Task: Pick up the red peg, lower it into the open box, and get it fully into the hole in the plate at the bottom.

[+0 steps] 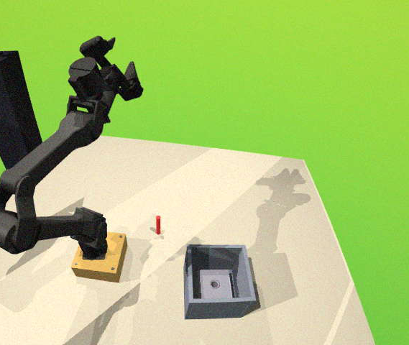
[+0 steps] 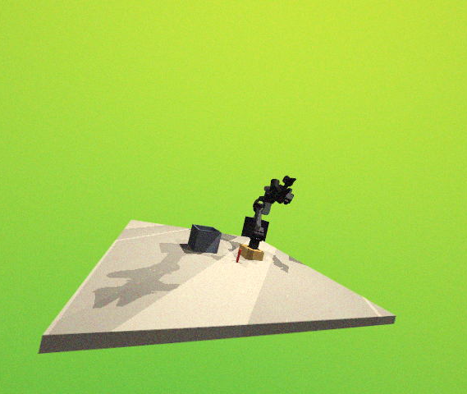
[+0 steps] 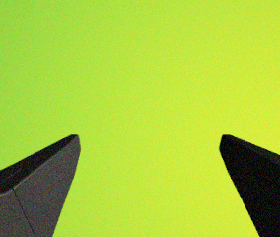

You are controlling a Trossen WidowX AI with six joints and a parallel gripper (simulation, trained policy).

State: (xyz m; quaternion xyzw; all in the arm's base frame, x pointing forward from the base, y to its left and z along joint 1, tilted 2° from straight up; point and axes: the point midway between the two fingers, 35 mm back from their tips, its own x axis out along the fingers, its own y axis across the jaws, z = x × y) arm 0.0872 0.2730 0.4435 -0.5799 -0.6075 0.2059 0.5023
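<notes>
My gripper tip is now 11 cm short of the red peg, 20 cm to the left of it and 48 cm above it. Also, from my gripper tip: light plate (26 cm ahead, 41 cm to the right, 48 cm below).
</notes>
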